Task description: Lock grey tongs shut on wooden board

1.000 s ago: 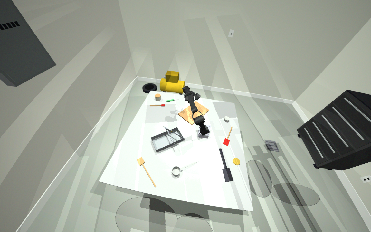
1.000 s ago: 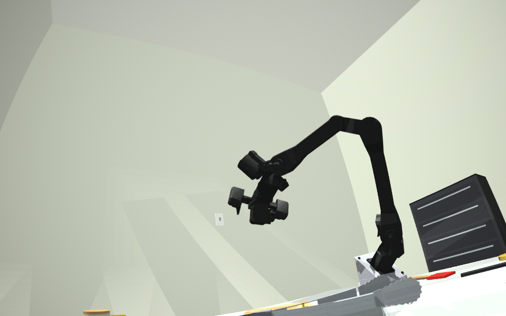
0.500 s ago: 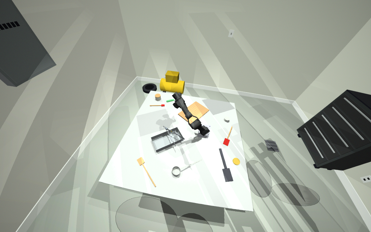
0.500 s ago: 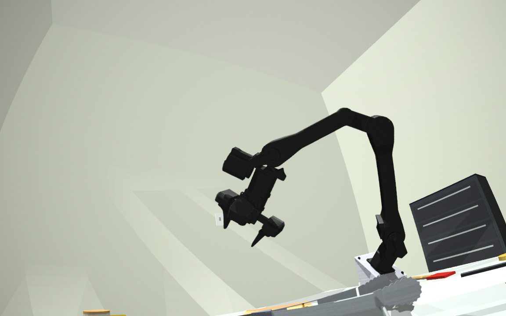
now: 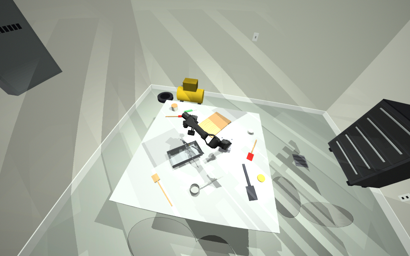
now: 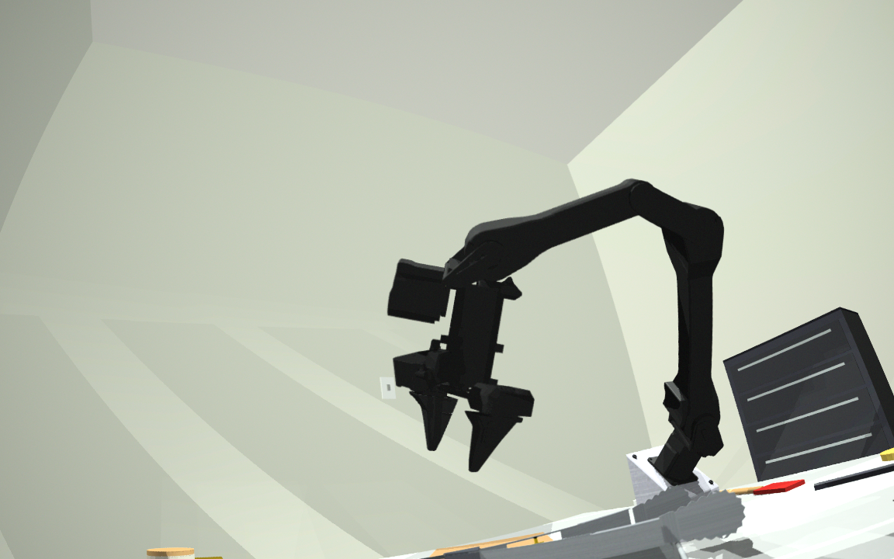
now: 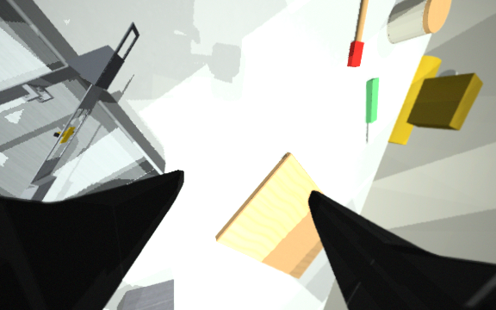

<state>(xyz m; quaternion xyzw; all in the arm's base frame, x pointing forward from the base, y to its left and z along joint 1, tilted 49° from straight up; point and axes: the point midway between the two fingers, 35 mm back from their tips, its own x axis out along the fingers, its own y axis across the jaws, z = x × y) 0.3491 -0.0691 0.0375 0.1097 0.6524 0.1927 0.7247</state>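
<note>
Right now my gripper tip is 21 cm to the right of the grey roasting tin, 15 cm above it and 1 cm short of it. The rest, counted from my gripper tip: wooden board 28 cm to the right, 18 cm behind, 17 cm below; red spatula 63 cm behind, 17 cm below, 1 cm to the right; black spatula 61 cm behind, 33 cm to the left, 17 cm below.
</note>
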